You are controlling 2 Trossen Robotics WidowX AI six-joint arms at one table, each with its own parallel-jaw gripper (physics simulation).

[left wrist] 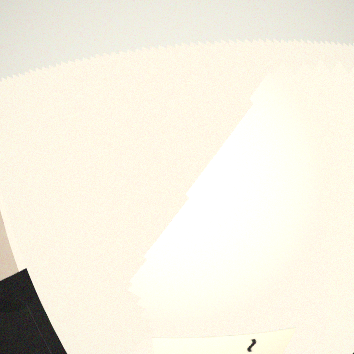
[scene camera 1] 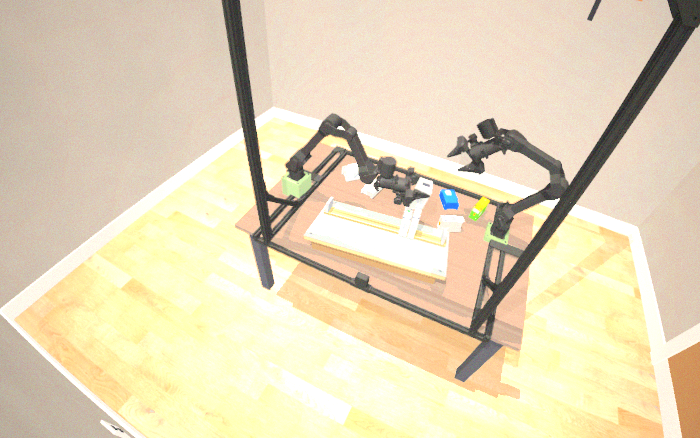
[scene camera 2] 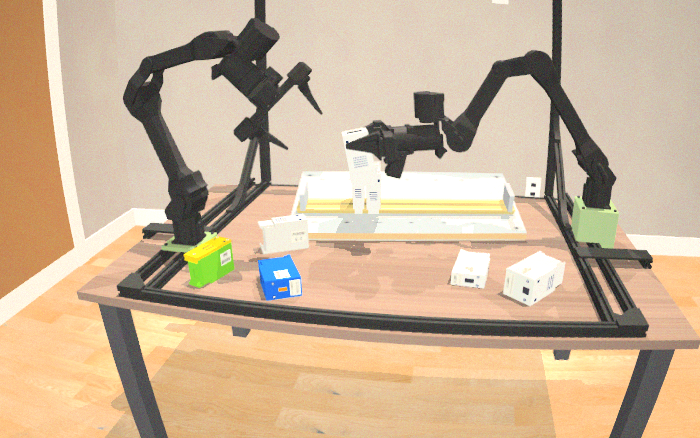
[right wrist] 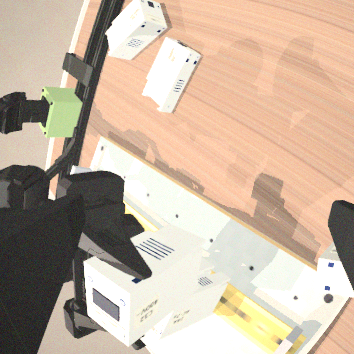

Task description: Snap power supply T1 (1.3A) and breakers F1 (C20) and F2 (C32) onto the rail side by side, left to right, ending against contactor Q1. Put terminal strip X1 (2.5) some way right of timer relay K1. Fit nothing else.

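Places are measured from the left arm's base along level axes (x back, y up, z left), in millimetres.
Pixels of known places: left gripper, fingertip midpoint: (scene camera 1: 429, 190) (scene camera 2: 344, 143) (right wrist: 143, 309); right gripper, fingertip midpoint: (scene camera 1: 452, 163) (scene camera 2: 305, 131) (right wrist: 212, 211); left arm's base at its link origin: (scene camera 1: 296, 175) (scene camera 2: 596, 204) (right wrist: 43, 110); right arm's base at its link origin: (scene camera 1: 497, 232) (scene camera 2: 189, 239).
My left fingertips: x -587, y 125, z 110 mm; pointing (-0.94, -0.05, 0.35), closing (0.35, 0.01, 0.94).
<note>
Ahead of a thing's pixels: the offset from my left fingertips to its top centre. "pt": to the spot under its first point.
My left gripper (scene camera 1: 420, 195) (scene camera 2: 356, 142) is shut on the white breaker F2, marked C32 @[dz -8, dx +30, dy +31 mm] (scene camera 2: 359, 161) (right wrist: 145, 295). It holds it upright and slightly tilted at the mounted modules, whose upper parts it partly covers. Contact with them or the rail cannot be told. Two slim white modules @[pt dz -117, dx +10, dy -117 mm] (scene camera 1: 410, 227) @[dz -90, dx +41, dy -68 mm] (scene camera 2: 372, 193) show on the yellow rail @[pt dz -151, dx +212, dy -167 mm] (scene camera 1: 361, 220) (scene camera 2: 438, 210); the right wrist view shows one module @[dz -81, dx +7, dy -52 mm] (right wrist: 195, 305) beside the breaker. Their labels are unclear. My right gripper (scene camera 1: 455, 162) (scene camera 2: 303, 130) is open and empty, high above the table. The left wrist view shows wall and a pale surface.
In scene camera 2, a green-yellow block @[dz +258, dx -209, dy -156 mm] (scene camera 2: 210, 262), a blue block @[dz +250, dx -61, dy -185 mm] (scene camera 2: 279, 277) and a white module @[dz +81, dx -120, dy -156 mm] (scene camera 2: 283, 235) lie at the left. Two white modules @[dz +113, dx +294, dy -197 mm] (scene camera 2: 469, 268) @[pt dz +220, dx +414, dy -170 mm] (scene camera 2: 534, 278) lie at the right. The rail has grey end stops (scene camera 2: 508, 197) (scene camera 2: 303, 200). A black frame (scene camera 2: 361, 321) edges the table.
</note>
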